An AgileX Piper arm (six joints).
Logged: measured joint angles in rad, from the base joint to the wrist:
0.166, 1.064, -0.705, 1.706, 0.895, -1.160
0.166, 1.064, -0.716, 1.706, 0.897, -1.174
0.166, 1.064, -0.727, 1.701, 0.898, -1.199
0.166, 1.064, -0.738, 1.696, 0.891, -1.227
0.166, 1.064, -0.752, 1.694, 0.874, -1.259
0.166, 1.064, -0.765, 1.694, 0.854, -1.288
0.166, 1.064, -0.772, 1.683, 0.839, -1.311
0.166, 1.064, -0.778, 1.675, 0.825, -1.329
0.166, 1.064, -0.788, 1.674, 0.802, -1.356
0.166, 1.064, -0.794, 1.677, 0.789, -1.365
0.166, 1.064, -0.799, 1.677, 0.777, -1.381
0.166, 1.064, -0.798, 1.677, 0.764, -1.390
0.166, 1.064, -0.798, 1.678, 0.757, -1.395
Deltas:
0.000, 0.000, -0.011, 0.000, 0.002, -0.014
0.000, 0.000, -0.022, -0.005, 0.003, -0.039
0.000, 0.000, -0.033, -0.010, -0.004, -0.067
0.000, 0.000, -0.047, -0.012, -0.021, -0.099
0.000, 0.000, -0.060, -0.012, -0.041, -0.128
0.000, 0.000, -0.067, -0.023, -0.056, -0.151
0.000, 0.000, -0.073, -0.031, -0.070, -0.169
0.000, 0.000, -0.083, -0.032, -0.093, -0.196
0.000, 0.000, -0.089, -0.029, -0.106, -0.205
0.000, 0.000, -0.094, -0.029, -0.118, -0.221
0.000, 0.000, -0.093, -0.029, -0.131, -0.230
0.000, 0.000, -0.093, -0.028, -0.138, -0.235

